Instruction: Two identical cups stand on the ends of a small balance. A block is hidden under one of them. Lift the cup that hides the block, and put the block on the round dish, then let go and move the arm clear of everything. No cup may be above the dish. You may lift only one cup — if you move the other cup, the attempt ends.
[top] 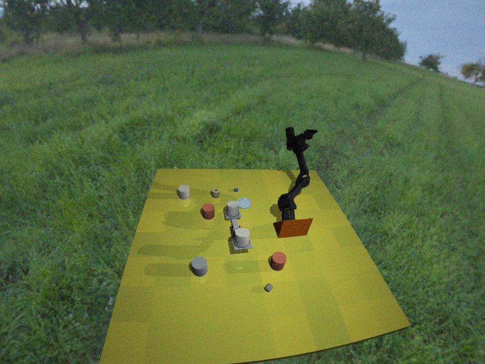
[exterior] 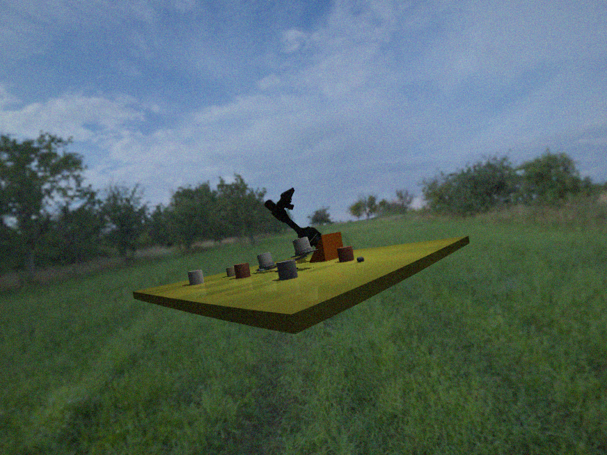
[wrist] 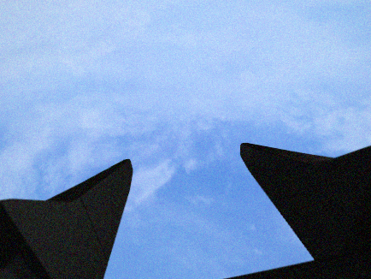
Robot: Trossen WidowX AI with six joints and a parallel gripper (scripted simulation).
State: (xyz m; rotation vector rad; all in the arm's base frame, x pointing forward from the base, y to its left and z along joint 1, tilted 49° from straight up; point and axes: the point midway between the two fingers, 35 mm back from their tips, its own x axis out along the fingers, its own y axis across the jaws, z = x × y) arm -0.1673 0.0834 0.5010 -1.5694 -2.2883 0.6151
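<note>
My gripper tip is 50 cm short of the pale teal block, 43 cm above it and 14 cm to the right of it. From my gripper tip the other things lie so: tan spool: 57 cm ahead, 45 cm below, 6 cm to the right; then small balance: 51 cm ahead, 45 cm below, 27 cm to the left; then pale blue round dish: 47 cm below, 41 cm ahead, 4 cm to the left.
</note>
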